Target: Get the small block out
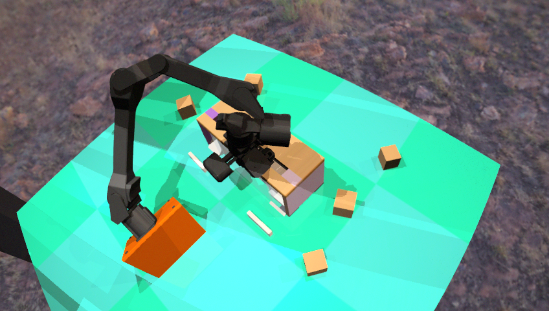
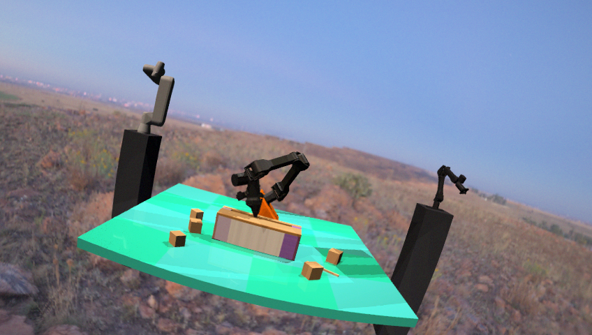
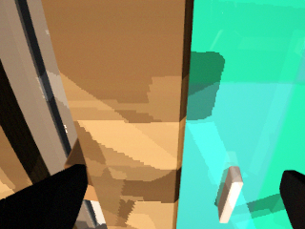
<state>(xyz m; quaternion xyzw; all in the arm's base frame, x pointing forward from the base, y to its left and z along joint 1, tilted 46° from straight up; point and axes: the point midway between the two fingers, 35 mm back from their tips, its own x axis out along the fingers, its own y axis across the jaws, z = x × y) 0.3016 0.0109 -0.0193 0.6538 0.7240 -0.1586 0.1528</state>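
The long tan box lies 30 mm ahead of my gripper tip, 30 mm to the left of it and 60 mm below it. From my gripper tip the other things lie so: tan block: 50 mm ahead, 40 mm to the left, 40 mm below.
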